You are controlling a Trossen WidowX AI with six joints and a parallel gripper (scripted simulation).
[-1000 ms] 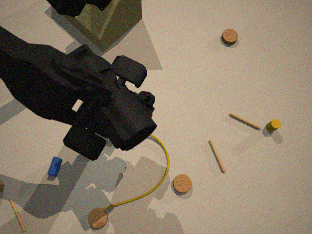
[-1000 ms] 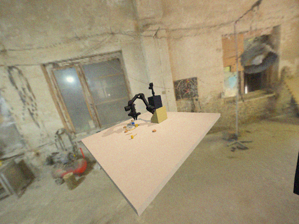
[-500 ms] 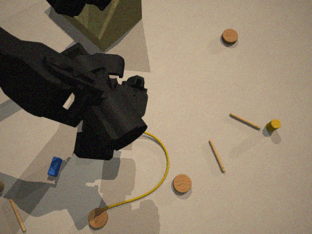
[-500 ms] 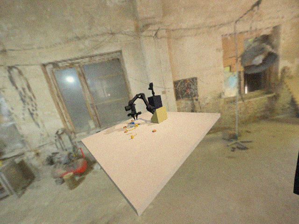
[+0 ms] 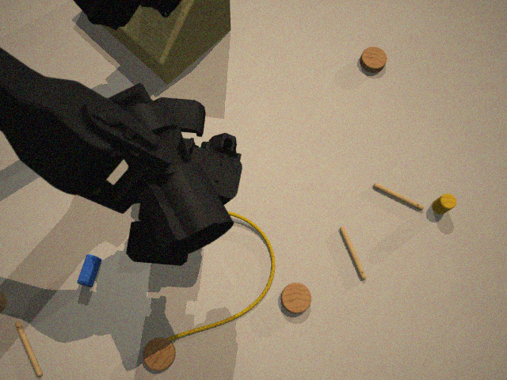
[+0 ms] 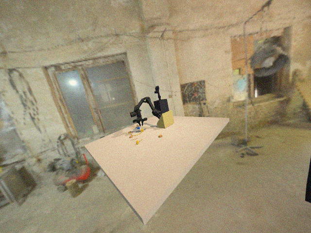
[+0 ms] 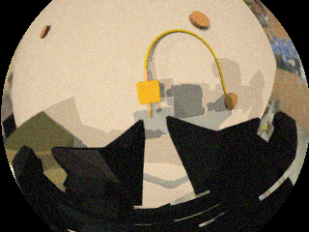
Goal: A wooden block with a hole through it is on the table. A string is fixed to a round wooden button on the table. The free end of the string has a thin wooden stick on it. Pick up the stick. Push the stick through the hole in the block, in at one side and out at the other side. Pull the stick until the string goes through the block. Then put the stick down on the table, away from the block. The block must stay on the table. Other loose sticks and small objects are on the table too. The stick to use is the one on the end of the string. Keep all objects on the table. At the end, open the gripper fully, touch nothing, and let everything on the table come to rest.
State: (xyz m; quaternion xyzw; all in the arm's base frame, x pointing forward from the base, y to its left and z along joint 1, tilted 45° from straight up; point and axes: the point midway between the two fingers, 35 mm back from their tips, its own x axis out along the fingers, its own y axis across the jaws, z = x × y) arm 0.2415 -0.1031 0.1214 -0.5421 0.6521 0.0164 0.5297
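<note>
Now: gripper tip 50 mm above the yellow block, 20 mm to the right of it and 20 mm short of it. From my gripper tip the other things lie so: blue block 150 mm to the right, 60 mm below, 10 mm behind; thin wooden stick 50 mm below, 30 mm to the left, 20 mm ahead; round wooden button 130 mm to the right, 130 mm ahead, 60 mm below.
</note>
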